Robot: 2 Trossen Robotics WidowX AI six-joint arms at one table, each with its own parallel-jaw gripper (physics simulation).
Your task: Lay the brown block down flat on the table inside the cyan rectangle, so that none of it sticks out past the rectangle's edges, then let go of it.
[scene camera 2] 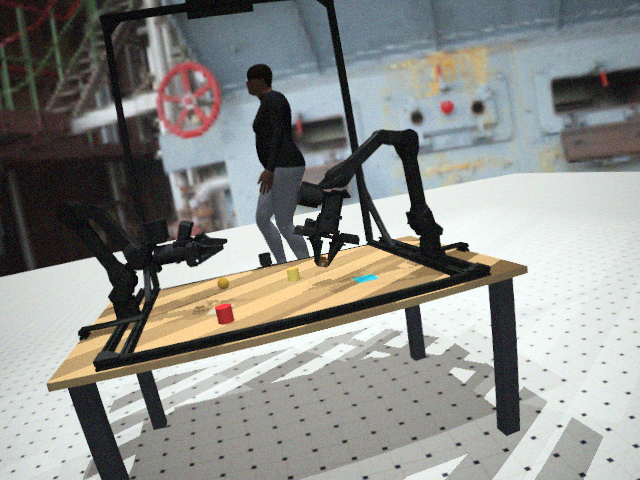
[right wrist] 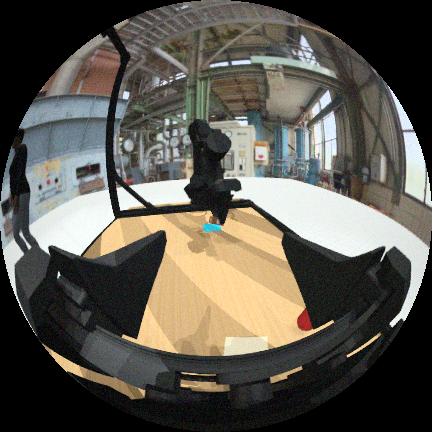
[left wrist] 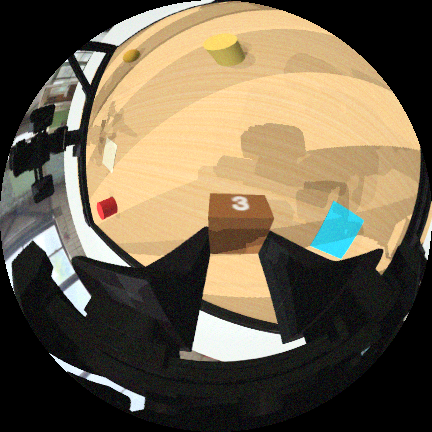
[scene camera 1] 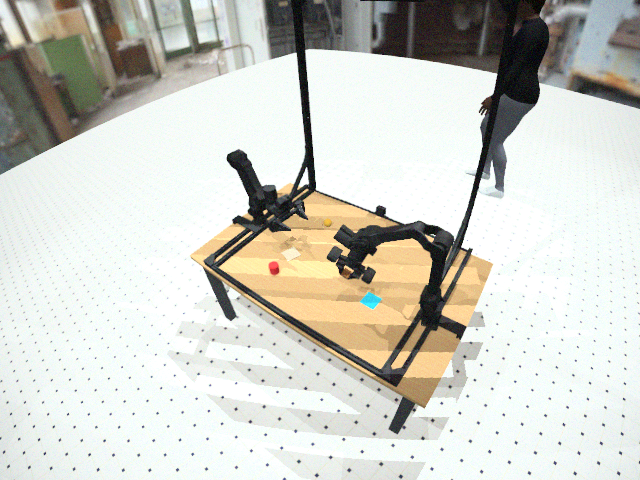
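Seen in the pictures: left gripper, fingertip midpoint: (scene camera 2: 322,265) (right wrist: 219,223) (left wrist: 233,232) (scene camera 1: 344,276); right gripper, fingertip midpoint: (scene camera 2: 225,243) (right wrist: 226,237) (scene camera 1: 299,224); left arm's base, link origin: (scene camera 2: 431,253) (right wrist: 198,203) (scene camera 1: 430,319); right arm's base, link origin: (scene camera 2: 128,316) (left wrist: 79,135) (scene camera 1: 259,221).
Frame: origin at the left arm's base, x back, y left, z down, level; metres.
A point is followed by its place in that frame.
The brown block (scene camera 1: 346,272) @[x -0.348, y -0.096, z -0.068 m] (scene camera 2: 323,260) @[x -0.352, y -0.083, z -0.064 m] (left wrist: 239,220) @[x -0.345, y -0.107, z -0.073 m] (right wrist: 214,220) @[x -0.363, y -0.110, z -0.067 m], with a white 3 on one face, is between the fingers of my left gripper (scene camera 1: 348,274) @[x -0.355, y -0.088, z -0.051 m] (scene camera 2: 322,262) @[x -0.355, y -0.088, z -0.051 m] (left wrist: 233,232) @[x -0.355, y -0.088, z -0.051 m], which is shut on it. It hangs above the table, beside the cyan rectangle and not over it. The cyan rectangle (scene camera 1: 371,300) @[x -0.235, y -0.052, z 0.018 m] (scene camera 2: 366,278) @[x -0.238, y -0.046, z 0.018 m] (left wrist: 340,230) @[x -0.236, y -0.055, z 0.018 m] (right wrist: 212,228) @[x -0.253, y -0.056, z 0.018 m] lies flat, at the right of the block in the left wrist view. My right gripper (scene camera 1: 297,223) @[x -0.578, y -0.222, z -0.161 m] (scene camera 2: 223,242) @[x -0.578, y -0.222, z -0.161 m] (right wrist: 226,237) @[x -0.578, y -0.222, z -0.161 m] is open and empty, far from the block at the left of both scene views.
A red cylinder (scene camera 1: 273,268) @[x -0.659, y -0.082, z -0.020 m] (scene camera 2: 224,314) @[x -0.673, y -0.079, z -0.007 m] (left wrist: 107,208) @[x -0.645, y -0.098, z -0.008 m] (right wrist: 304,320) @[x -0.661, y -0.119, z -0.005 m], a cream square (scene camera 1: 291,254) @[x -0.634, y -0.214, z 0.018 m] (left wrist: 109,155) @[x -0.632, y -0.213, z 0.018 m] (right wrist: 246,345) @[x -0.624, y -0.207, z 0.018 m], an orange ball (scene camera 1: 327,222) @[x -0.529, y -0.435, z -0.013 m] (scene camera 2: 222,283) @[x -0.541, y -0.432, z -0.004 m] (left wrist: 131,55) @[x -0.523, y -0.433, z -0.005 m] and a yellow cylinder (scene camera 2: 293,274) @[x -0.356, y -0.270, z -0.003 m] (left wrist: 227,51) @[x -0.344, y -0.268, z -0.011 m] are on the table. A black frame edges the table.
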